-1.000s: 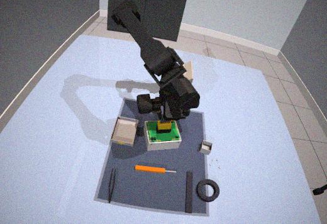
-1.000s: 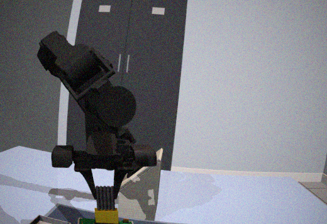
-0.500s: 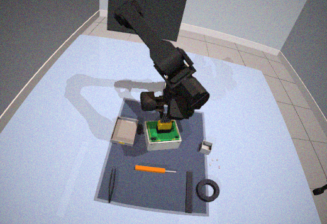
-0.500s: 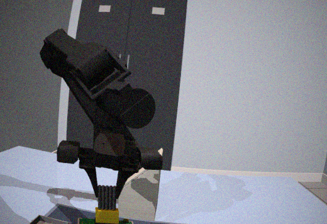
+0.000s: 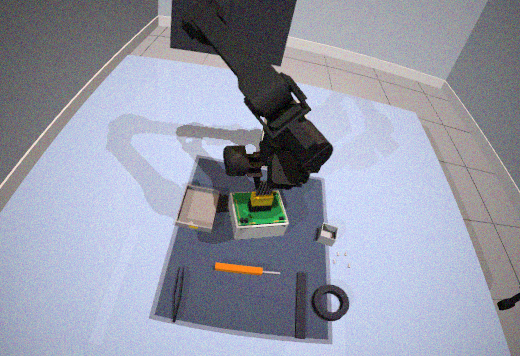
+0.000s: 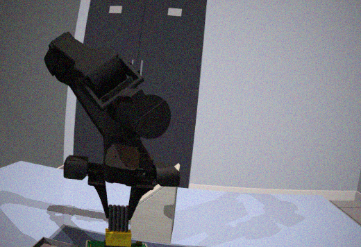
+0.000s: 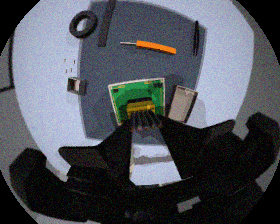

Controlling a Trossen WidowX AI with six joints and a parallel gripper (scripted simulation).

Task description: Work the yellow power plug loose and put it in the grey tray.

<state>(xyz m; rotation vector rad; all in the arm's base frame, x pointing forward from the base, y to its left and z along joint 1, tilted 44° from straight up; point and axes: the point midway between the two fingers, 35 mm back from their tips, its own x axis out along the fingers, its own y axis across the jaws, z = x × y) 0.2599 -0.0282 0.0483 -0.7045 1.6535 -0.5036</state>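
My gripper tip is 30 mm above the yellow power plug. From my gripper tip the other things lie so: dark mat (130 mm below, 50 mm ahead, 10 mm to the right); then grey tray (140 mm to the right, 120 mm below, 20 mm behind); then black bar (210 mm ahead, 120 mm below, 90 mm to the left).
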